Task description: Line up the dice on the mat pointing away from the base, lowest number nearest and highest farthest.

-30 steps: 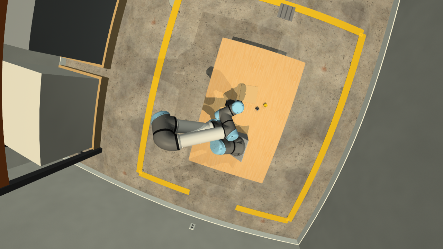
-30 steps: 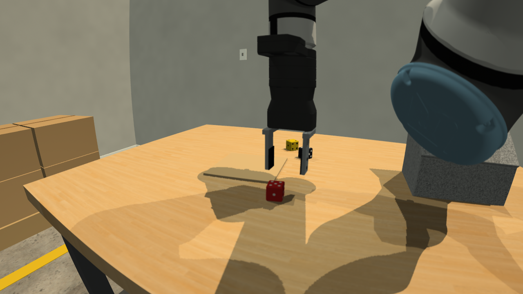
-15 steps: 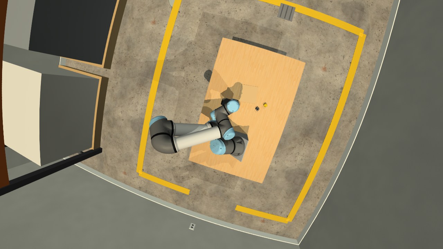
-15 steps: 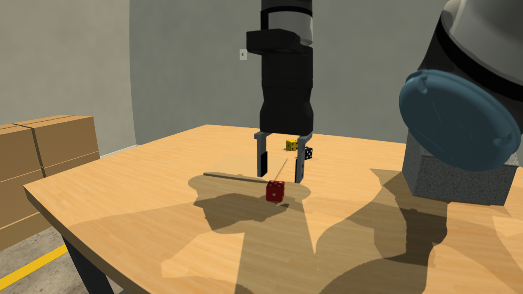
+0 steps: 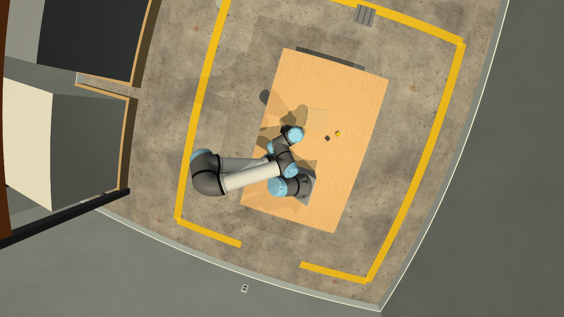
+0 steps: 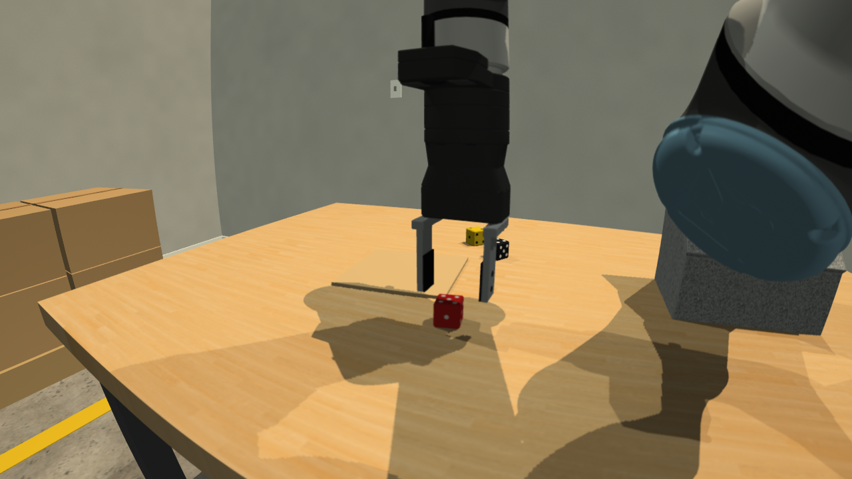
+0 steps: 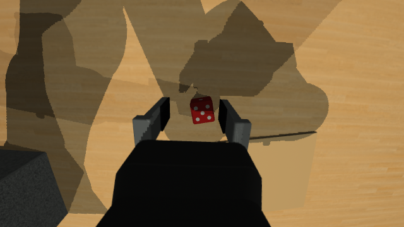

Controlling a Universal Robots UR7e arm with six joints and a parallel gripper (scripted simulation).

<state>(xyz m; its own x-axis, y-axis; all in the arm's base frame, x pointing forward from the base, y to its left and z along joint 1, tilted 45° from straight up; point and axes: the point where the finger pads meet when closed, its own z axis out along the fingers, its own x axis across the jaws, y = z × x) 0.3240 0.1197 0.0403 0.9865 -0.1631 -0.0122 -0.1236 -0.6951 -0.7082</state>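
My hand is 40 mm above the red die, 10 mm to the left of it and 10 mm short of it. From my hand the other things lie so: tan mat: 130 mm to the right, 100 mm ahead, 50 mm below; black die: 220 mm to the right, 40 mm below, 10 mm behind; yellow die: 280 mm to the right, 40 mm below, 30 mm ahead.
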